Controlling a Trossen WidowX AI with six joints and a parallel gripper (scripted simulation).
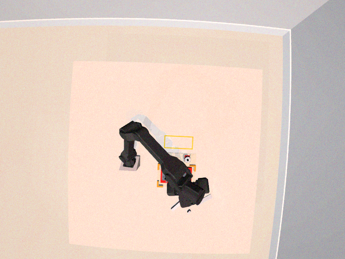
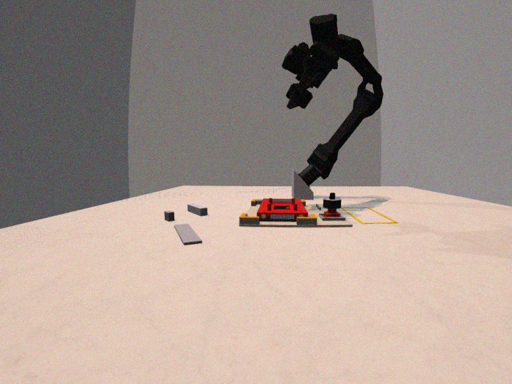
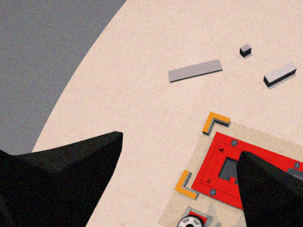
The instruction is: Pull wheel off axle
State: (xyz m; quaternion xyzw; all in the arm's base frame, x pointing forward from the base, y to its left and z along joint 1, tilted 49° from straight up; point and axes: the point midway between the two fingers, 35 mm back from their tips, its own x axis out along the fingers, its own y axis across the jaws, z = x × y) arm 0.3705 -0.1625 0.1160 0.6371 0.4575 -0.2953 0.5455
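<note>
My gripper tip is 10 mm past the wheel, 90 mm to the right of it and 230 mm above it. Also, from my gripper tip: small cube: 40 mm ahead, 270 mm to the right, 250 mm below; grey mount: 10 mm behind, 80 mm to the left, 230 mm below; flat strip: 130 mm ahead, 190 mm to the right, 260 mm below.
</note>
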